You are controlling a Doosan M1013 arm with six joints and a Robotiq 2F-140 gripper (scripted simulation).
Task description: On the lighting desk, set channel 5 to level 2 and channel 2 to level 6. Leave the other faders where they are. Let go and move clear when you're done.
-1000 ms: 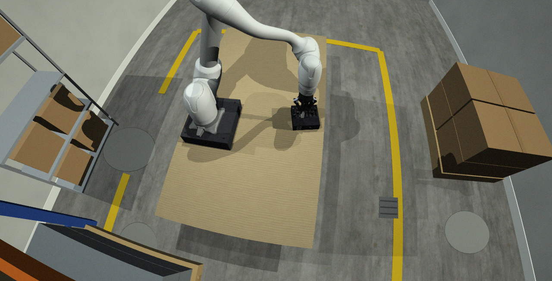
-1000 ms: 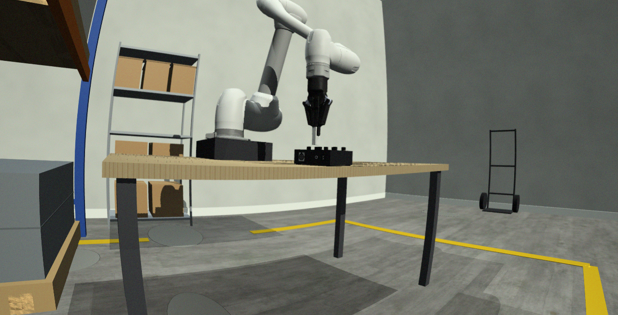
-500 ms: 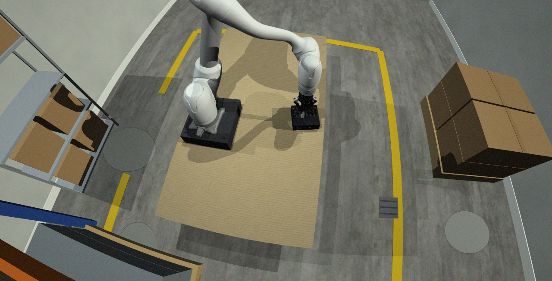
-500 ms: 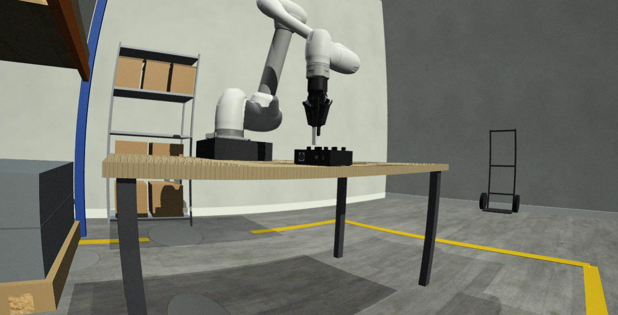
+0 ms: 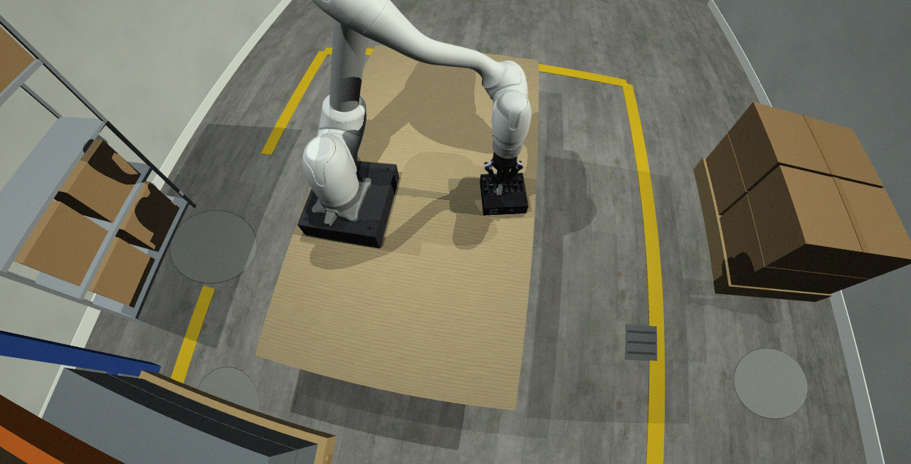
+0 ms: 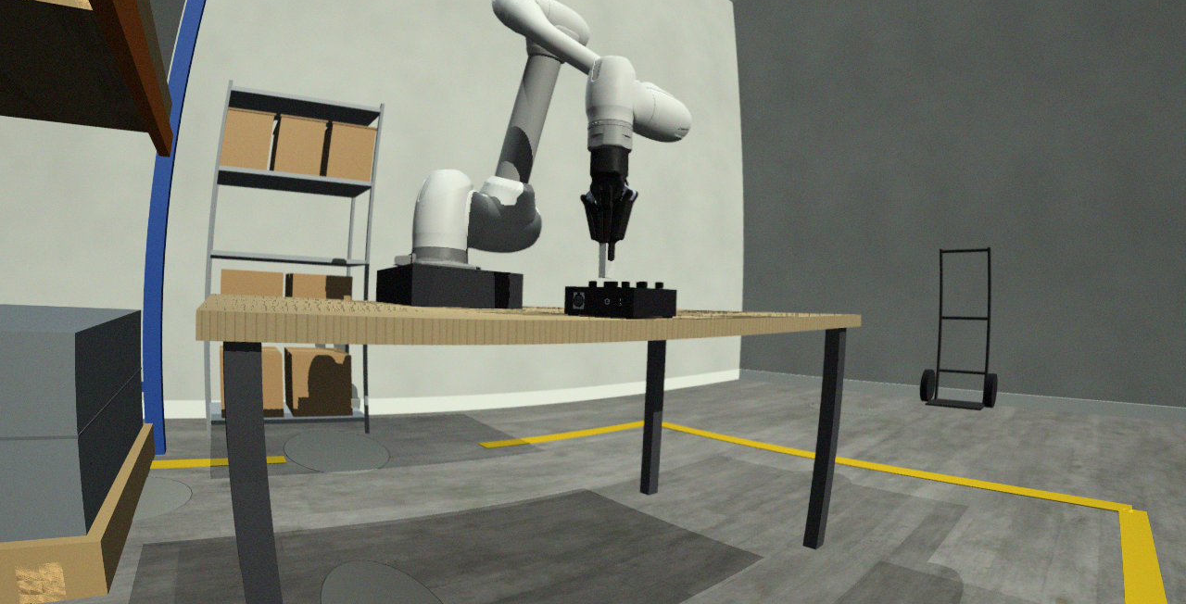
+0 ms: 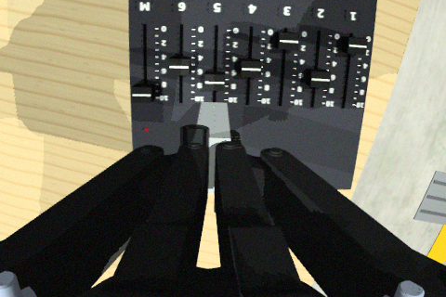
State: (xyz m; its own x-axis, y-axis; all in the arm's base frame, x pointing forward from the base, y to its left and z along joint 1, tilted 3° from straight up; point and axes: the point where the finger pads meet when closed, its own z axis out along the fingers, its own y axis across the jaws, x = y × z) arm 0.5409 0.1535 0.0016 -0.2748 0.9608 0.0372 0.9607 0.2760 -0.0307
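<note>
Right now the channel 5 fader cap is 40 mm below my hand, 20 mm to the left of it and 10 mm behind it. From my hand the other things lie so: fader 6 cap 40 mm below, 30 mm to the left, 30 mm behind; master fader cap 50 mm behind, 40 mm below; fader 4 cap 40 mm to the left, 40 mm below, 10 mm ahead.
</note>
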